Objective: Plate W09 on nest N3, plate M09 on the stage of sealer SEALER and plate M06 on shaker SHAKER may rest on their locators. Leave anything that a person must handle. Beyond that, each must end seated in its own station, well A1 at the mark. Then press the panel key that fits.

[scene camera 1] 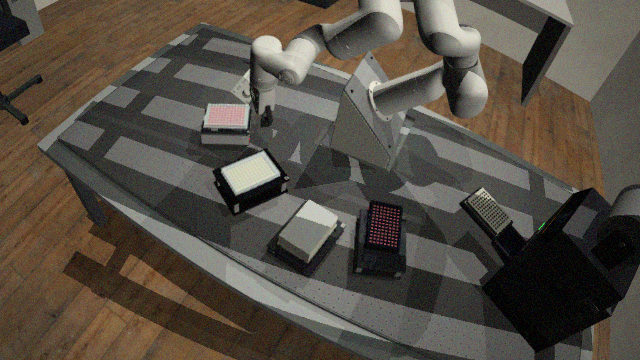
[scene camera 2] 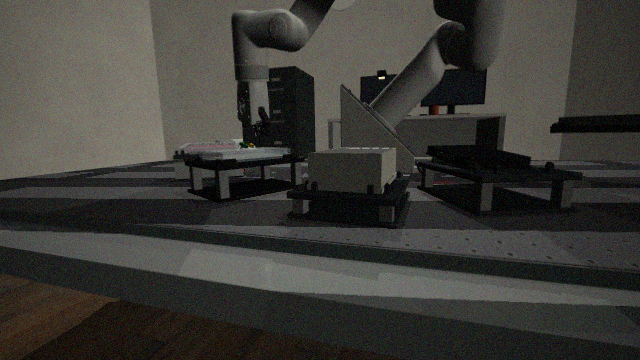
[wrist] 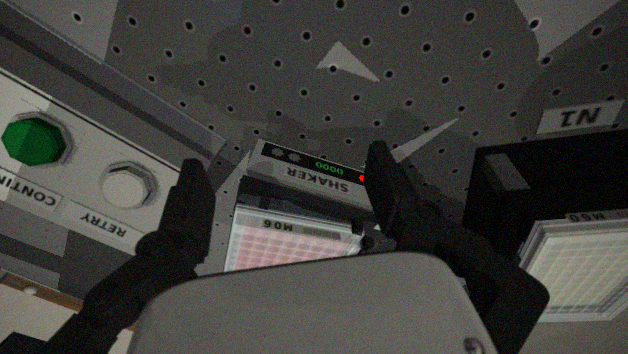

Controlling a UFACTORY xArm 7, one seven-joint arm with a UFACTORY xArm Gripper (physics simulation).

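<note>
My gripper is open and empty, above the table beside shaker SHAKER. Pink plate M06 lies on the shaker; the gripper body hides part of it in the wrist view, and I cannot tell whether it is fully down. The shaker shows 0000 and a red light. A black plate with red wells sits tilted on a nest, its label unreadable. A beige plate is on the stage of the black sealer. The panel has green CONTINUE and white RETRY keys.
A pale yellow plate is on nest N1, right of the gripper in the wrist view. A whitish block stands on another nest. The arm's wedge-shaped base stands behind the nests.
</note>
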